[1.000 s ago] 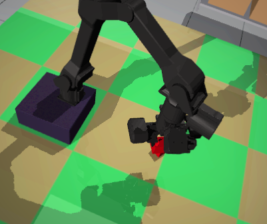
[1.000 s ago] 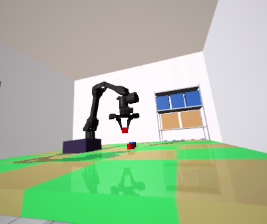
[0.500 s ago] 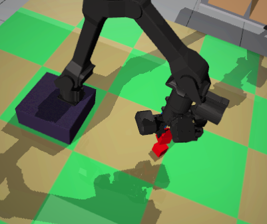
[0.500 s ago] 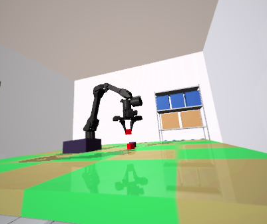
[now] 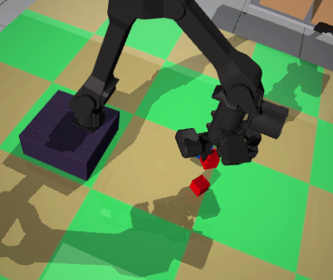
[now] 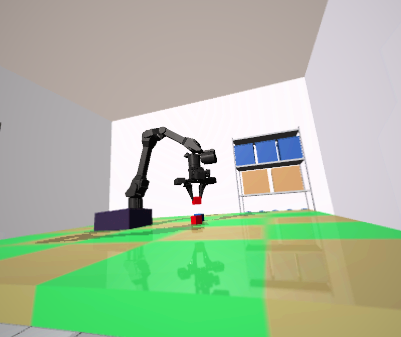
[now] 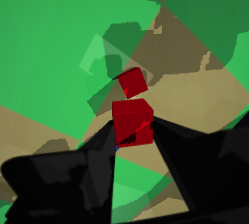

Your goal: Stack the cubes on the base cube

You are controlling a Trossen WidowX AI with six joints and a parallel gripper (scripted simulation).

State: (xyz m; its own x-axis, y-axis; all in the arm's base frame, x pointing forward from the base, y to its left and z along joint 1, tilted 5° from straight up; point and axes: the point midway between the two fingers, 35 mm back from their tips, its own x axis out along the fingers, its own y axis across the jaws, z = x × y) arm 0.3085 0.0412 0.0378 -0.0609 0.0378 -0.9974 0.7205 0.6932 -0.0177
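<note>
Now: the blue base cube 80 mm below my gripper tip, 70 mm to the left of it and 30 mm behind it.
</note>
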